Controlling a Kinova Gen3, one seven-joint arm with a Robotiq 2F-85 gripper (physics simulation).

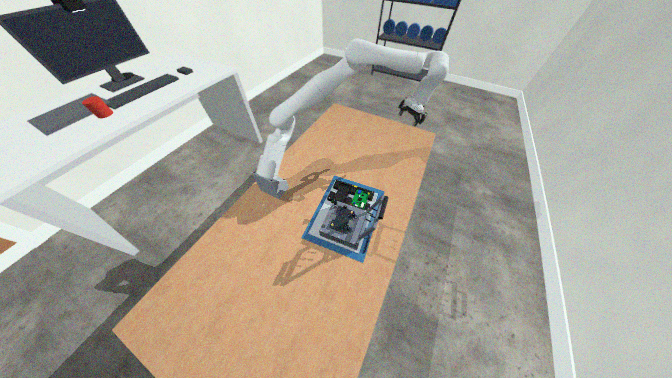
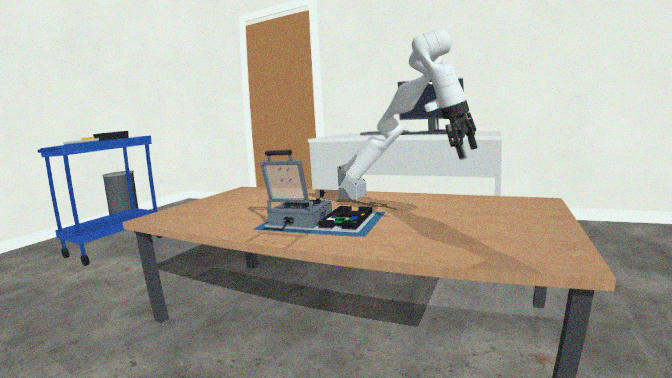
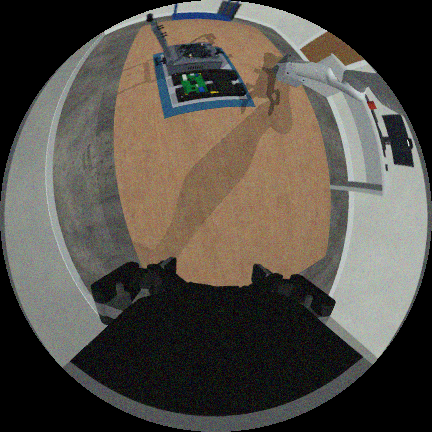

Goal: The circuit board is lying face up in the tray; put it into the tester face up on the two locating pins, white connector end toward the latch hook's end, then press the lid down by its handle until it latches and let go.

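Frame: origin at the arm's base, x ahead, y left, z up, level; millimetres.
Seen in the pictures: gripper, between the fingertips: [image 1: 407, 120] [image 2: 469, 153] [image 3: 214, 269]; arm's base, origin of its link: [image 1: 267, 175] [image 2: 351, 172] [image 3: 298, 67].
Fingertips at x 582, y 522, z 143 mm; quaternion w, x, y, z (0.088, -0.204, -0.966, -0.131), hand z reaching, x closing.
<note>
Pixels of each thing's top centre, then the offset from my fingertips to it. "spot": a spot on its surface instead. Level surfaces: height alone.
- green circuit board, centre of its top: [image 2: 342, 217] [image 3: 193, 81] [image 1: 360, 197] 112 mm back, 421 mm right, 226 mm down
- black tray, a spot on its surface: [image 3: 229, 86] spot: 227 mm back, 390 mm right, 236 mm down
- black handle, centre of its top: [image 2: 278, 150] [image 1: 384, 206] 8 mm back, 594 mm right, 22 mm up
- dark upright piece, a spot on its surface: [image 2: 321, 195] spot: 209 mm back, 533 mm right, 171 mm down
- blue-edged mat, height of its surface: 252 mm down
- wooden table, height of its surface: 254 mm down
The green circuit board [image 1: 361, 198] [image 2: 343, 219] [image 3: 194, 84] lies in the black tray [image 1: 342, 194] [image 2: 351, 210] [image 3: 229, 86]. The grey tester [image 1: 327, 234] [image 2: 299, 216] [image 3: 196, 64] stands beside the tray. Its lid [image 2: 285, 182] [image 3: 161, 36] stands up, open, with the black handle [image 1: 383, 207] [image 2: 278, 153] [image 3: 149, 17] at its free edge. A dark upright piece [image 2: 321, 195], perhaps the latch hook, shows at the tester's far side. My gripper [image 1: 412, 120] [image 2: 467, 151] [image 3: 214, 269] is open and empty, high above the table's end, well away from the tray.
Tester and tray stand on a blue-edged mat [image 1: 310, 235] [image 2: 368, 231] [image 3: 166, 109] on the wooden table [image 1: 260, 295] [image 2: 450, 240] [image 3: 220, 200]. The arm's base [image 1: 271, 185] [image 2: 353, 188] stands at the table's desk side. A white desk [image 1: 165, 107] [image 2: 405, 155] and a blue cart [image 2: 102, 145] stand beyond the table.
</note>
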